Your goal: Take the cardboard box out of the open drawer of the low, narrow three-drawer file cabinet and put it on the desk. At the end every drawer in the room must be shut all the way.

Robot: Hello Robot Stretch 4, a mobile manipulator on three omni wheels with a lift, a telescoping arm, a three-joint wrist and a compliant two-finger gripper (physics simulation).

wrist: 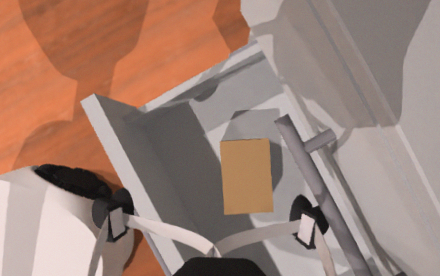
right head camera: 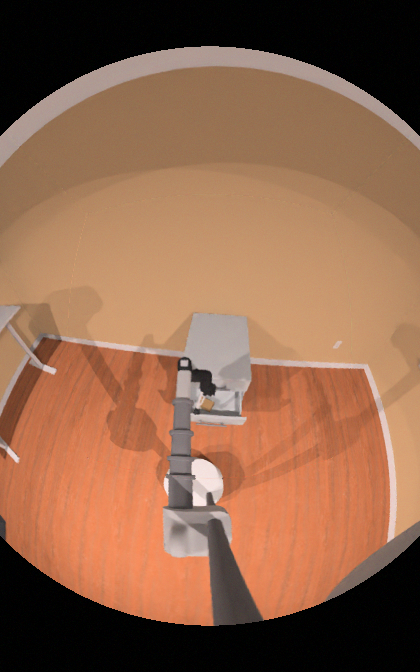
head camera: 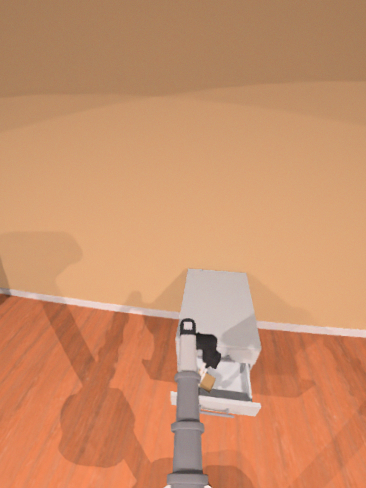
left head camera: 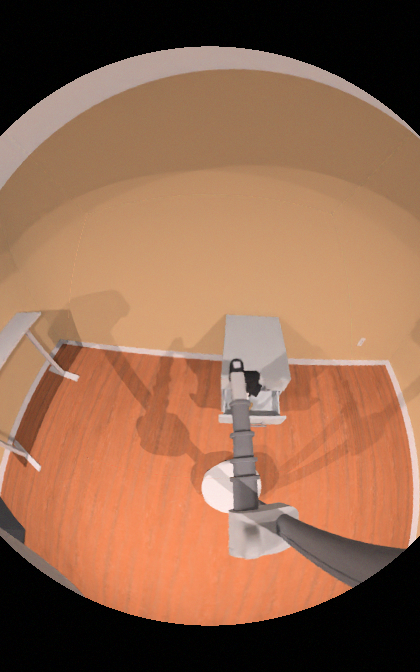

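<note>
The cardboard box [head camera: 207, 382] [right head camera: 207, 404] [wrist: 247, 177] lies in the open drawer [head camera: 235, 405] [left head camera: 275, 419] [right head camera: 235, 420] [wrist: 105, 130] of the low grey file cabinet [head camera: 220, 305] [left head camera: 252, 340] [right head camera: 220, 340]. My gripper [wrist: 211, 208] is open and empty above the drawer. In the wrist view, the box is ahead of the fingertips, turned nearly in line with them, and the drawer looks diagonal. The arm hides part of the drawer in the head views. A white table, apparently the desk [left head camera: 15, 330] [right head camera: 6, 317], shows in part at the left edge.
A grey bar handle [wrist: 300, 155] of the cabinet crosses beside the box in the wrist view. The cabinet stands by the tan wall [head camera: 150, 200]. A white round disc [left head camera: 217, 487] [right head camera: 207, 475] lies under the arm. A dark object [left head camera: 10, 522] shows at the lower left.
</note>
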